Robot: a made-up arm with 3 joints. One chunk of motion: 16 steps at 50 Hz.
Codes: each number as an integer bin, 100 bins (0 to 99) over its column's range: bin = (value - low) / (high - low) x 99, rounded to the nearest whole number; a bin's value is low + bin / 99 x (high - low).
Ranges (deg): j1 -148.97..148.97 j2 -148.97..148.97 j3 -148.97..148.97
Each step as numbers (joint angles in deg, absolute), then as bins.
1 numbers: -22.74 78.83 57.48
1 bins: 42 76 69
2 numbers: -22.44 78.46 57.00
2 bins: 42 76 68
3 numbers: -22.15 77.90 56.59
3 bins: 42 75 68
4 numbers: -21.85 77.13 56.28
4 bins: 42 75 68
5 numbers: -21.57 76.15 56.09
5 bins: 42 75 68
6 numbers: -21.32 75.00 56.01
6 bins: 42 74 68
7 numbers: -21.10 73.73 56.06
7 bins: 42 74 68
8 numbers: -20.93 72.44 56.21
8 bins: 43 74 68
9 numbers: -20.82 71.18 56.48
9 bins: 43 73 68
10 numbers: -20.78 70.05 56.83
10 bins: 43 73 68
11 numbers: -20.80 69.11 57.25
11 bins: 43 72 69
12 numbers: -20.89 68.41 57.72
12 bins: 43 72 69
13 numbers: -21.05 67.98 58.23
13 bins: 43 72 69
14 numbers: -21.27 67.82 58.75
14 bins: 42 72 69
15 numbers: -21.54 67.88 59.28
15 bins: 42 72 69
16 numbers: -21.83 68.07 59.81
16 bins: 42 72 69
